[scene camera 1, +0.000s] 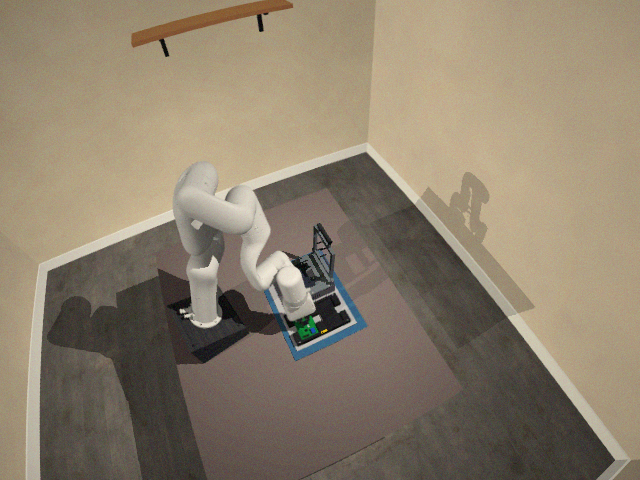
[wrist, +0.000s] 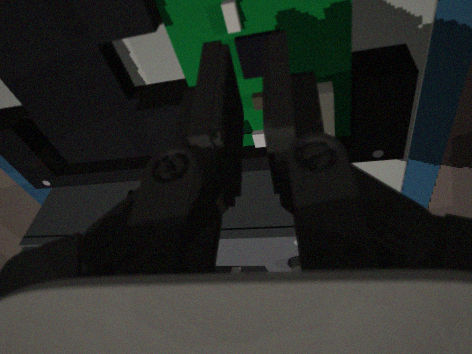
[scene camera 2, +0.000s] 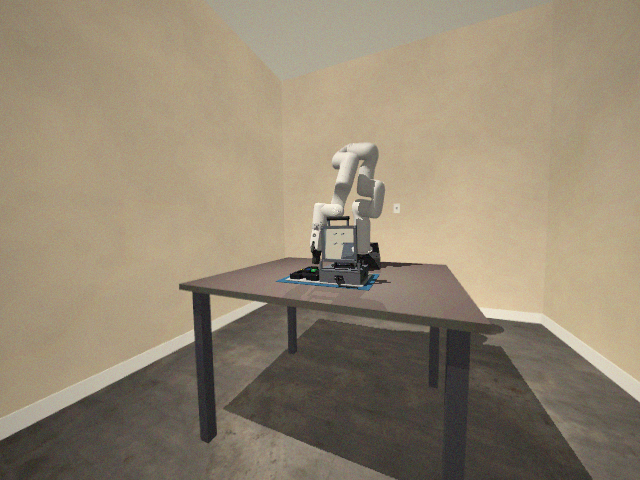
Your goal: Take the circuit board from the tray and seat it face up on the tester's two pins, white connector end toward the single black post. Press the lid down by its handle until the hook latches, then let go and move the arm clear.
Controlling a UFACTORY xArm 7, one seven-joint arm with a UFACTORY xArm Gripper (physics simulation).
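Frame: origin at the arm's base, x left, y back, z up, level; centimetres.
Seen in the pictures: gripper, fingertip midpoint: (scene camera 1: 304, 322) (wrist: 252, 75) (scene camera 2: 315, 263); arm's base, origin of the base link: (scene camera 1: 205, 314) (scene camera 2: 362, 249).
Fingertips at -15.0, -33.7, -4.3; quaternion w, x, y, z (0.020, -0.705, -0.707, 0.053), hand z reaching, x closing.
Pixels of each thing's top centre, then the offset from my fingertips to it, as dx, dy, dz. "spot": a spot on its surface instead. Level surfaces: height alone.
- green circuit board, middle of its top: (wrist: 257, 54) (scene camera 1: 304, 323) (scene camera 2: 316, 268) +0.6, +0.0, -2.5
- black tray, surface spot: (wrist: 57, 76) spot: +1.1, -9.9, -3.4
- blue mat, its level: dz -5.2
- grey tester, surface spot: (scene camera 1: 310, 278) spot: +15.6, -8.5, +1.7
- tray with its lid, middle of its top: (scene camera 1: 320, 233) (scene camera 2: 338, 216) +18.6, -15.1, +23.0
- handle, middle of its top: (scene camera 1: 324, 232) (scene camera 2: 337, 216) +18.7, -16.4, +22.9
- brown table, its level: dz -5.2
The green circuit board (scene camera 1: 308, 330) (scene camera 2: 311, 270) (wrist: 190, 49) lies in the black tray (scene camera 1: 338, 316) (wrist: 57, 76) at the near end of the blue mat (scene camera 1: 310, 354) (scene camera 2: 287, 280). My gripper (wrist: 252, 75) (scene camera 2: 313, 256) points down right over the board. Its fingers are shut with only a narrow gap, and nothing is between them. The board shows past and between the fingertips. The grey tester (scene camera 1: 310, 278) (scene camera 2: 341, 273) stands behind the tray with its lid (scene camera 1: 323, 242) (scene camera 2: 338, 244) raised upright, handle (scene camera 2: 336, 219) on top. Its pins and post are too small to see.
The mat sits on a brown table (scene camera 1: 320, 403) (scene camera 2: 413, 294). The arm's base (scene camera 1: 207, 320) stands left of the mat. The raised lid rises close behind my wrist. A wooden shelf (scene camera 1: 207, 20) hangs high on the back wall.
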